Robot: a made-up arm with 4 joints. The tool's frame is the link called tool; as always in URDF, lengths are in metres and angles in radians.
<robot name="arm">
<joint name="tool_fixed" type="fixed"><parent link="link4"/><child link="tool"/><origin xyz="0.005 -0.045 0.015" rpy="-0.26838 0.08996 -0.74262"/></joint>
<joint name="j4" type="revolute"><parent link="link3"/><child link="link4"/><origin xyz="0.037 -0.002 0.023"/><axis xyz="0 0 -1"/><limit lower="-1.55" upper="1.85"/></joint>
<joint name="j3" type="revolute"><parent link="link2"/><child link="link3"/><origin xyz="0.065 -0.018 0.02"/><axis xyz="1 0 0"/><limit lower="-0.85" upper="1.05"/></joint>
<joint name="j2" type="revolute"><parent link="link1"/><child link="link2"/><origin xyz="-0.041 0.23 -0.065"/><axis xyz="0 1 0"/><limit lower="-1.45" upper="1.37"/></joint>
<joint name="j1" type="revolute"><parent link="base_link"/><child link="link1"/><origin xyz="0.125 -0.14 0.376"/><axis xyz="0 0 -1"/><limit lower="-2.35" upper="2.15"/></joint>
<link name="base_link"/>
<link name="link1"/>
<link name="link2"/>
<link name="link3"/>
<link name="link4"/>
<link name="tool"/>
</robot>
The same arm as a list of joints. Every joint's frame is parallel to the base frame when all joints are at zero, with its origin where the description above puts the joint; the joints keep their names.
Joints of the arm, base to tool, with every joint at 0 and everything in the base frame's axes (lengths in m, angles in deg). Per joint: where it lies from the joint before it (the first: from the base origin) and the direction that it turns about. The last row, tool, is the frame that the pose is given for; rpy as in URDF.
j1: xyz 0.125 -0.14 0.376 axis -z
j2: xyz -0.041 0.23 -0.065 axis +y
j3: xyz 0.065 -0.018 0.02 axis +x
j4: xyz 0.037 -0.002 0.023 axis -z
tool: xyz 0.005 -0.045 0.015 rpy -15.38 5.15 -42.55
Joint limits (deg, base to tool): -134.65..123.19 -83.08..78.5 -48.7..60.16 -88.81..106

